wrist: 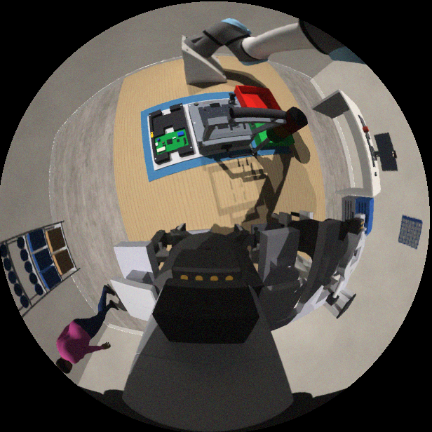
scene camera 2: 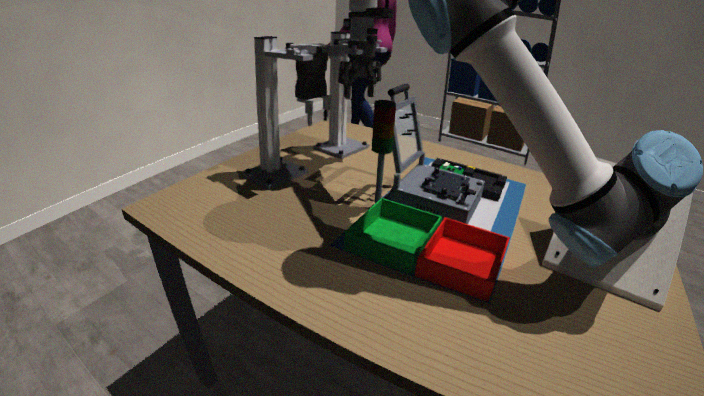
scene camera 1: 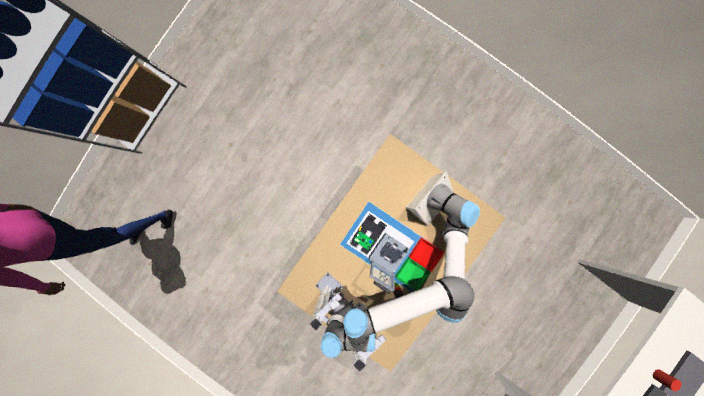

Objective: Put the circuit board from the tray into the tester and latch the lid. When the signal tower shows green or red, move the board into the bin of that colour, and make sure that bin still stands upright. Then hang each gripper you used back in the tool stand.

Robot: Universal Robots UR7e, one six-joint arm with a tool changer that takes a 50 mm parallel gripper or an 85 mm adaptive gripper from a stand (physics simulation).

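Places are measured from the arm's base along level axes (x ahead, y left, z up), in centimetres.
Pixels of known places: end effector, tool point: (scene camera 2: 362, 34); arm's base, origin of the base link: (scene camera 1: 435, 195).
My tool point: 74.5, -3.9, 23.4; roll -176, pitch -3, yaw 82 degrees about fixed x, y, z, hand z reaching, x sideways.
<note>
Ahead of a thing's pixels: the offset from my tool point to its top centre, as dx, dy, dz. "pt": to the spot under its first point.
The green circuit board @(-27.3, -8.0, -35.0) (scene camera 1: 363, 241) (scene camera 2: 452, 169) (wrist: 171, 142) lies in the black tray @(pt -39.9, -10.1, -36.0) (scene camera 2: 492, 184) (wrist: 162, 121). The grey tester @(pt -34.2, +8.5, -30.8) (scene camera 1: 392, 251) (scene camera 2: 432, 197) is empty; its lid (scene camera 1: 382, 278) (scene camera 2: 407, 131) stands open. The signal tower @(pt -22.5, +21.9, -16.5) (scene camera 2: 384, 126) (wrist: 290, 124) shows no bright lamp. The green bin @(-31.4, +28.9, -33.0) (scene camera 1: 412, 274) (scene camera 2: 400, 236) and red bin @(-46.3, +27.0, -33.0) (scene camera 1: 426, 254) (scene camera 2: 465, 256) stand upright. My adaptive gripper (scene camera 2: 358, 86) (wrist: 212, 231) is open and empty, high at the tool stand (scene camera 2: 338, 100); whether it is seated there I cannot tell. The arm hides it in scene camera 1.
The other gripper (scene camera 2: 311, 81) hangs from the nearer stand post @(pt +11.1, +24.2, -18.9) (scene camera 2: 268, 110). The raised lid and tower stand between the stand and the bins. A person (scene camera 1: 25, 232) (wrist: 75, 340) stands beyond the table, near the shelf rack (scene camera 1: 159, 112).
</note>
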